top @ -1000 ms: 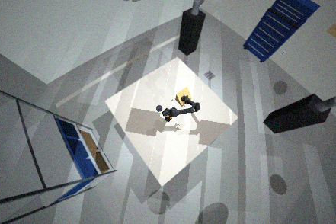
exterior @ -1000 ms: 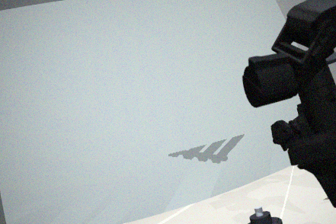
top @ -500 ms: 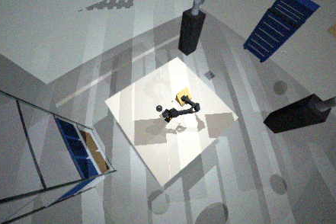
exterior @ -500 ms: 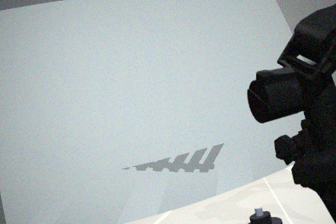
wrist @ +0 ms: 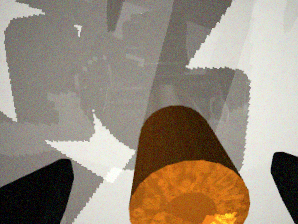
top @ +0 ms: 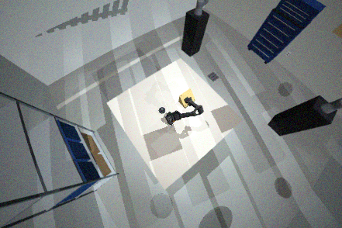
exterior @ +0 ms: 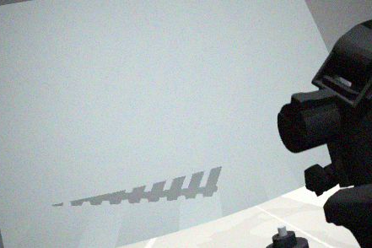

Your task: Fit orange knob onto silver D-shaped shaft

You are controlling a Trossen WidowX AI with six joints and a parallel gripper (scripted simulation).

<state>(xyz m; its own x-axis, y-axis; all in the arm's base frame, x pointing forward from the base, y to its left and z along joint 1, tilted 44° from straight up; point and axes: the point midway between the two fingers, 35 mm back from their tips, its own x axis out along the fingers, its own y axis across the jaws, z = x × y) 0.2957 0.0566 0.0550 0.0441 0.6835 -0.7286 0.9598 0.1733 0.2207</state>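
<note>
My gripper tip is now 1 cm below the orange knob. Also, from my gripper tip: dark round pedestal (19 cm to the right, 2 cm ahead).
</note>
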